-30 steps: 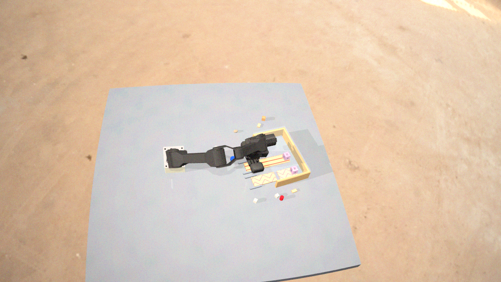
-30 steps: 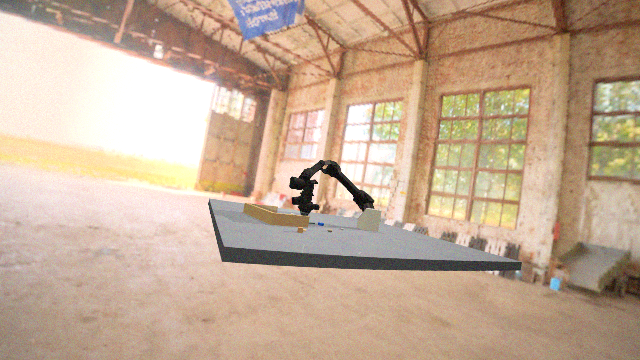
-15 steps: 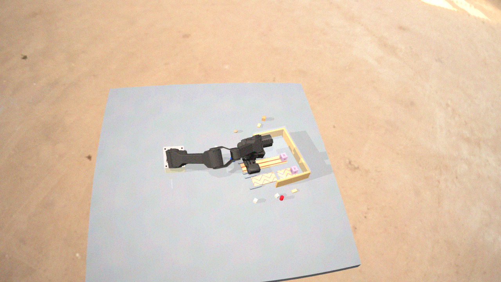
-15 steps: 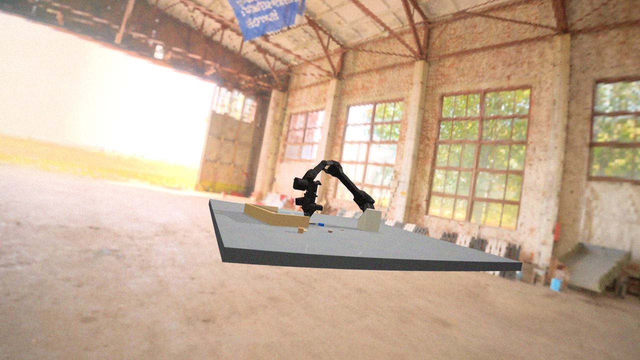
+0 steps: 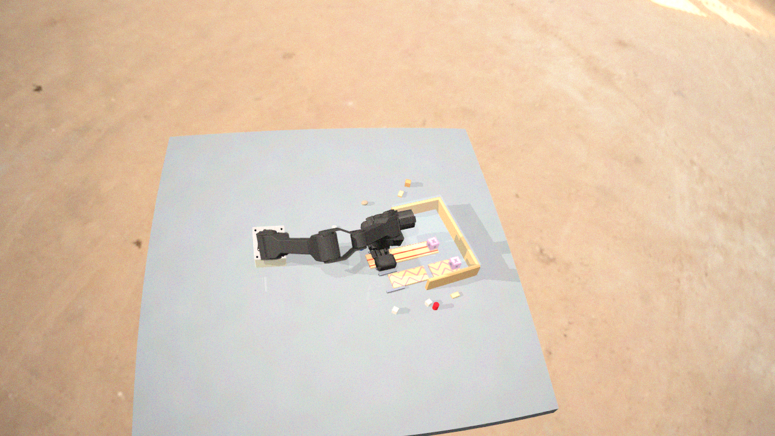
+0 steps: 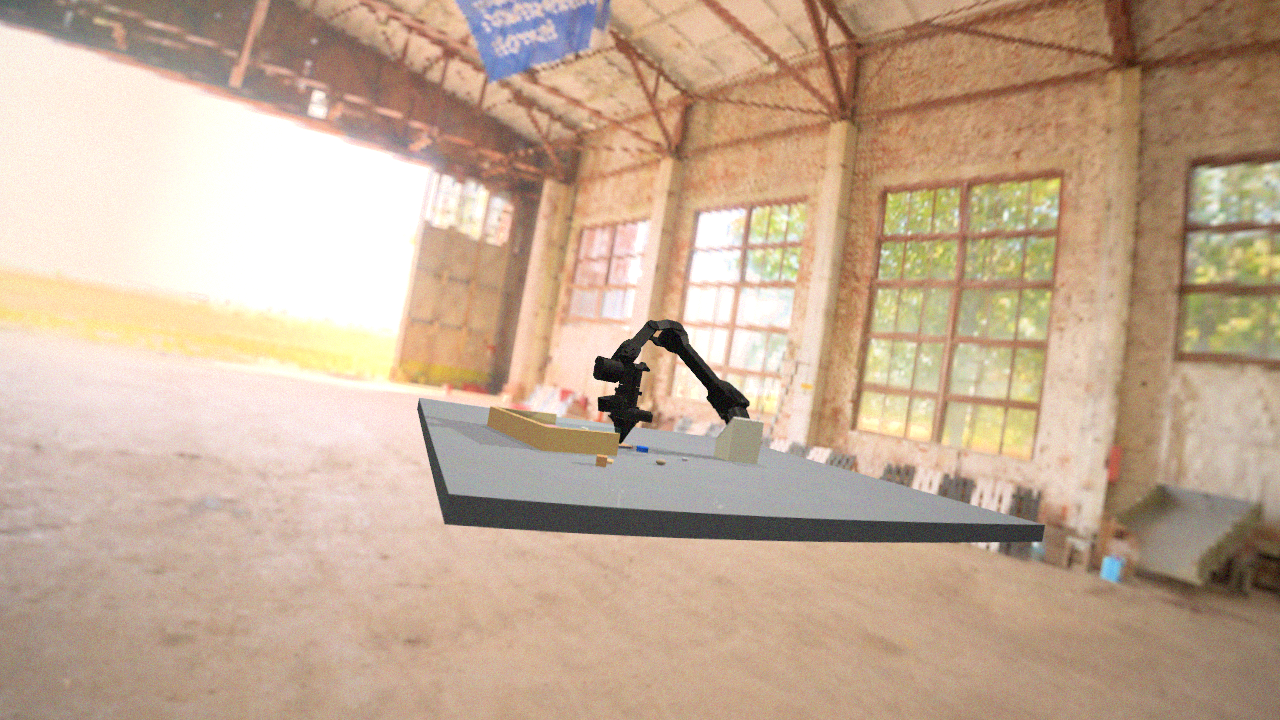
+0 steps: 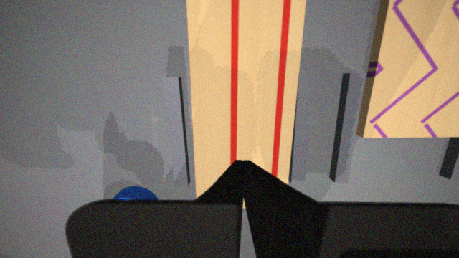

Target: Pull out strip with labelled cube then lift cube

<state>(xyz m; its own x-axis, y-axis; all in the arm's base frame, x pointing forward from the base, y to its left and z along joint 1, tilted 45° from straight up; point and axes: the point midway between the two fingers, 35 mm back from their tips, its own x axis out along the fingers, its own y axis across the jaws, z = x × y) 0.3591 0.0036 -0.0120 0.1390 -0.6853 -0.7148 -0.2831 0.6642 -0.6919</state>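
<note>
My gripper tip is 5 cm to the right of the blue disc and 5 cm past it. Also, from my gripper tip: red cylinder: 18 cm to the right, 18 cm ahead, 1 cm above; then orange cube: 36 cm to the left, 13 cm ahead; then zigzag strip: 11 cm ahead, 6 cm to the right.
</note>
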